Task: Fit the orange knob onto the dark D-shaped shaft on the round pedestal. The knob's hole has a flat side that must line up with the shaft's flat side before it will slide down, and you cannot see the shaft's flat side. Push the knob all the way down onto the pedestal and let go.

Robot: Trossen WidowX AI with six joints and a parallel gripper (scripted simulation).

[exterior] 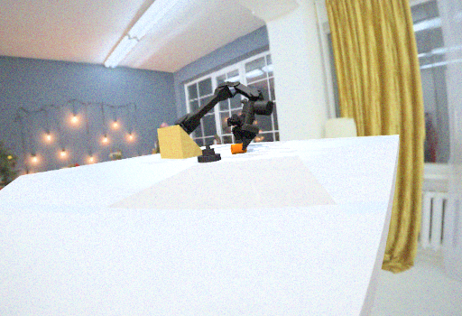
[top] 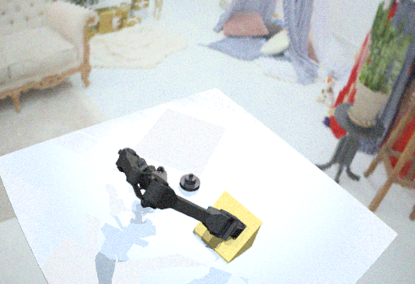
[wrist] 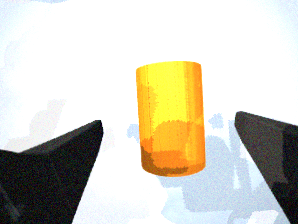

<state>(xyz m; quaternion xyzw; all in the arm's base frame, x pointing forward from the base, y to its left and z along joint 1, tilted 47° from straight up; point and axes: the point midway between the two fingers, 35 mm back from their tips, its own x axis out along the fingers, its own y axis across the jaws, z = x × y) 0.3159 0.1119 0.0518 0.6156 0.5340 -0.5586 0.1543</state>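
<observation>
Now: the orange knob right at my gripper tip. Also, from my gripper tip: pedestal: 18 cm to the right, 2 cm above.
</observation>
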